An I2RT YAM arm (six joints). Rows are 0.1 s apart.
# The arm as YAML. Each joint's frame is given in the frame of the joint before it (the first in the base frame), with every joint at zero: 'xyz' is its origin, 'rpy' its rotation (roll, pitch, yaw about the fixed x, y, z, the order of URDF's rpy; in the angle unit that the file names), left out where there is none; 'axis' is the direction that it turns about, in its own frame. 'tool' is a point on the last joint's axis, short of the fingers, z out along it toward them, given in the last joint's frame.
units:
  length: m
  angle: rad
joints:
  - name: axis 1
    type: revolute
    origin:
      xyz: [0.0, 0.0, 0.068]
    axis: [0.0, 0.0, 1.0]
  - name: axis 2
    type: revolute
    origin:
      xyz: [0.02, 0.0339, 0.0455]
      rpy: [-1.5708, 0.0, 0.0]
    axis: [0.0, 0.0, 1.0]
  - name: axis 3
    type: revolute
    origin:
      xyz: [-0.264, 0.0, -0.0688]
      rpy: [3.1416, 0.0, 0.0]
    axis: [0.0, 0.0, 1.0]
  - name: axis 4
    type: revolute
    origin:
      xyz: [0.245, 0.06, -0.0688]
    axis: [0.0, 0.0, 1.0]
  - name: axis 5
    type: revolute
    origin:
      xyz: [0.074, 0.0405, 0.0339]
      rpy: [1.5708, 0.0, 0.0]
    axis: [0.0, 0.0, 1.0]
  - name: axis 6
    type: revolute
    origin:
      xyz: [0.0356, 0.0, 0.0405]
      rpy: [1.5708, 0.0, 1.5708]
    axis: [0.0, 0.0, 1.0]
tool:
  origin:
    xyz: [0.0, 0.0, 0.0]
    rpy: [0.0, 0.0, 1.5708]
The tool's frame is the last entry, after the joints.
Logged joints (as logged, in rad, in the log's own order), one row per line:
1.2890, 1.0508, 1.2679, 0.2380, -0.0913, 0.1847
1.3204, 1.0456, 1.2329, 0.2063, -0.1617, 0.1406
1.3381, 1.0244, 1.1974, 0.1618, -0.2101, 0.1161
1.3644, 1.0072, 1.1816, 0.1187, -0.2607, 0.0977
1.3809, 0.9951, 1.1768, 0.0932, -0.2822, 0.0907
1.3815, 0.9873, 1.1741, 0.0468, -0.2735, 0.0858
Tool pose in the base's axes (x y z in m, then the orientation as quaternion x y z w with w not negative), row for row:
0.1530, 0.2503, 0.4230, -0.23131, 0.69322, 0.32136, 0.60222
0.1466, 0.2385, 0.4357, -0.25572, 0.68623, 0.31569, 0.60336
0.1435, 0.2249, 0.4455, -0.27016, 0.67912, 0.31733, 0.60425
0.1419, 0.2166, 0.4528, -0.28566, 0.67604, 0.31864, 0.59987
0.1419, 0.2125, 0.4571, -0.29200, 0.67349, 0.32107, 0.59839
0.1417, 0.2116, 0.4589, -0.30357, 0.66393, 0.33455, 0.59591
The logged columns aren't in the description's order. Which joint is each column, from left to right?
Columns, left to right: axis 3, axis 1, axis 2, axis 5, axis 4, axis 6.
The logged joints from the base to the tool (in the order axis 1, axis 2, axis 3, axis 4, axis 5, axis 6), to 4 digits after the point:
1.0508, 1.2679, 1.2890, -0.0913, 0.2380, 0.1847
1.0456, 1.2329, 1.3204, -0.1617, 0.2063, 0.1406
1.0244, 1.1974, 1.3381, -0.2101, 0.1618, 0.1161
1.0072, 1.1816, 1.3644, -0.2607, 0.1187, 0.0977
0.9951, 1.1768, 1.3809, -0.2822, 0.0932, 0.0907
0.9873, 1.1741, 1.3815, -0.2735, 0.0468, 0.0858

